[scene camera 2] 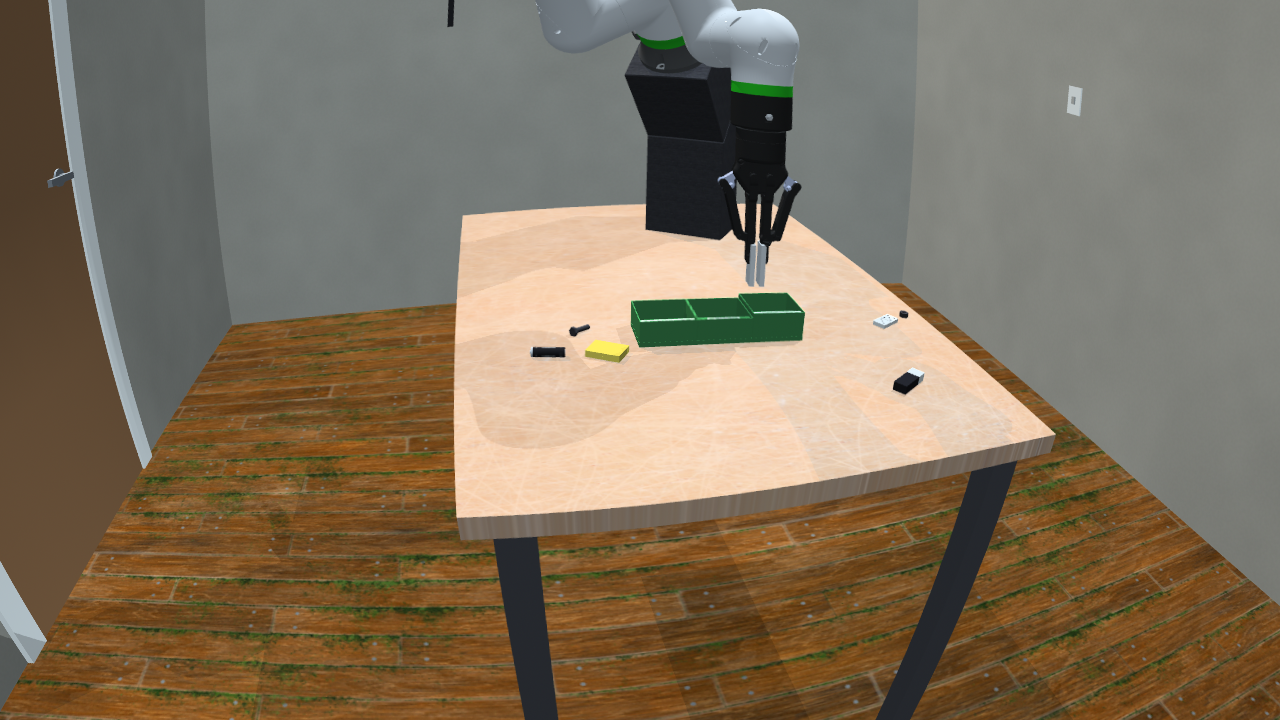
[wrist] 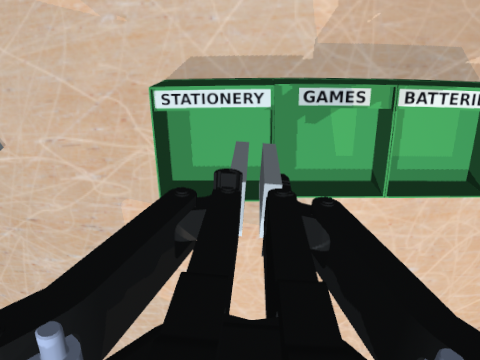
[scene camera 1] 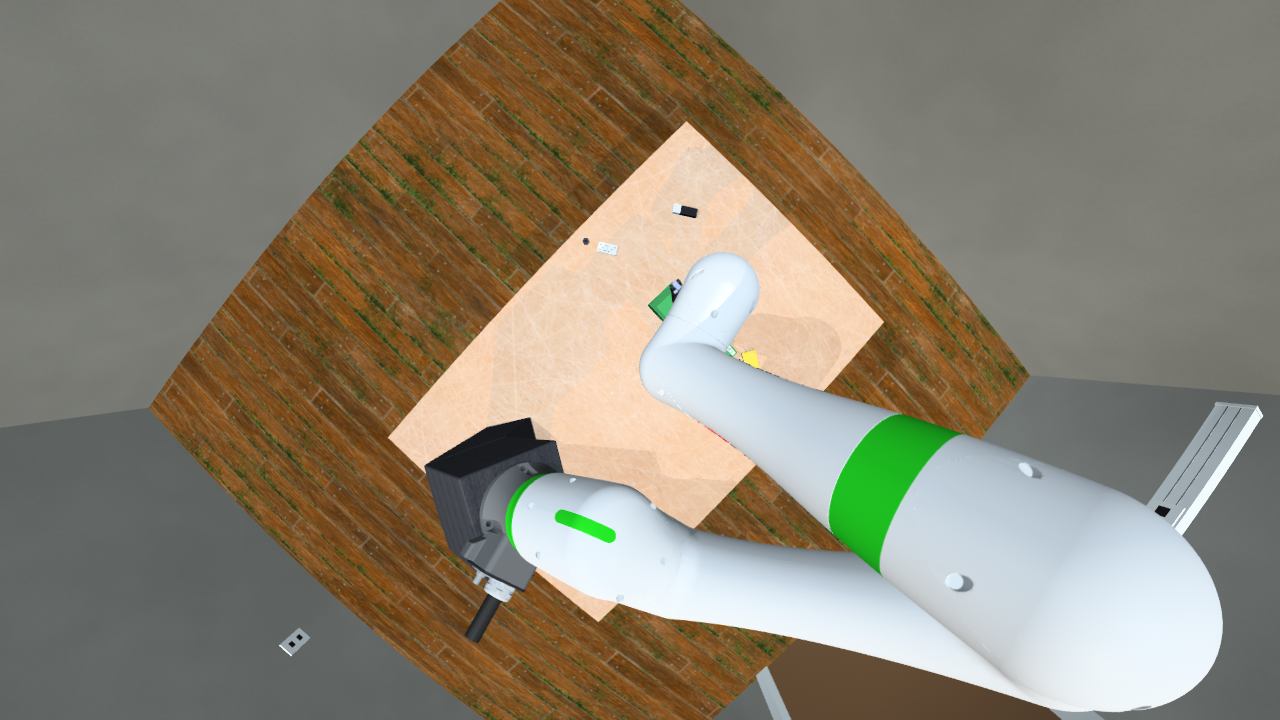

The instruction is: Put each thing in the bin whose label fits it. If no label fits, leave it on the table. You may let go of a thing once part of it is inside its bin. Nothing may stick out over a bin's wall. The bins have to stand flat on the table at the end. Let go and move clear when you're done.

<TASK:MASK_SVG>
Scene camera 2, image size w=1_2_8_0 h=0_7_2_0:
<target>my gripper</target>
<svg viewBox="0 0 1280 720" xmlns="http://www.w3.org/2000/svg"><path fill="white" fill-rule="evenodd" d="M736 126L735 163L730 173L717 177L717 182L724 191L732 230L734 230L733 234L738 240L745 242L745 281L749 287L754 287L754 281L757 282L759 287L764 287L769 246L772 242L782 239L794 198L801 190L801 185L788 176L788 171L785 167L786 131L762 132ZM761 194L760 240L758 240L756 263L756 214L758 195ZM784 183L783 188L785 190L783 191L771 229L774 193ZM735 179L745 190L745 231L742 229L738 206L732 189L735 187Z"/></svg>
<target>yellow pad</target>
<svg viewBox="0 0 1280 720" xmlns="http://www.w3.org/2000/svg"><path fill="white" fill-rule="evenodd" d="M585 357L620 363L629 353L629 345L595 340L585 350Z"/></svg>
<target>green three-part bin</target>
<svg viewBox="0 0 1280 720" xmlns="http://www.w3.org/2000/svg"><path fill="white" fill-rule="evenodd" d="M805 312L788 293L738 293L736 298L631 301L630 323L639 348L802 341Z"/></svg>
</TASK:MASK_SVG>
